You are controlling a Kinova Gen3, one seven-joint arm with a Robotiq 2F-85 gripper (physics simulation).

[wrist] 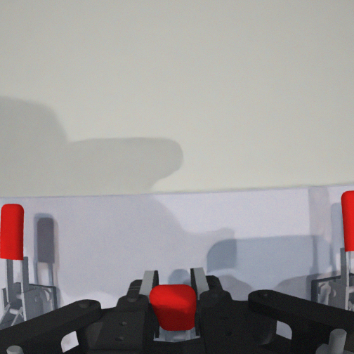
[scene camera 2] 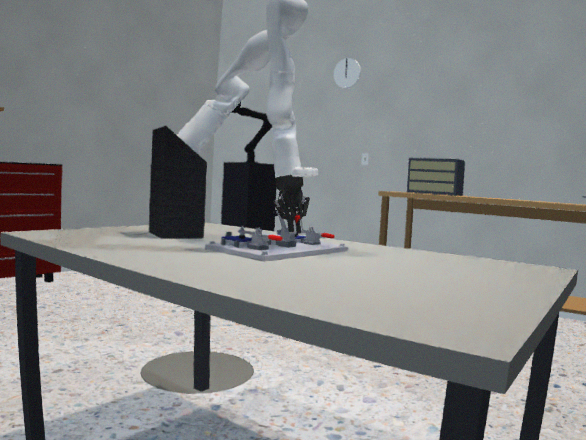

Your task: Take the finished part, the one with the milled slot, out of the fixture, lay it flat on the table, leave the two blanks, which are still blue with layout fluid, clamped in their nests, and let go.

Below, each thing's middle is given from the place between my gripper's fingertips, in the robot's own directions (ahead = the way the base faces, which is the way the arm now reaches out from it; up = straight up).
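My gripper is 50 mm above the fixture plate (wrist: 88,246), and 60 mm past it.
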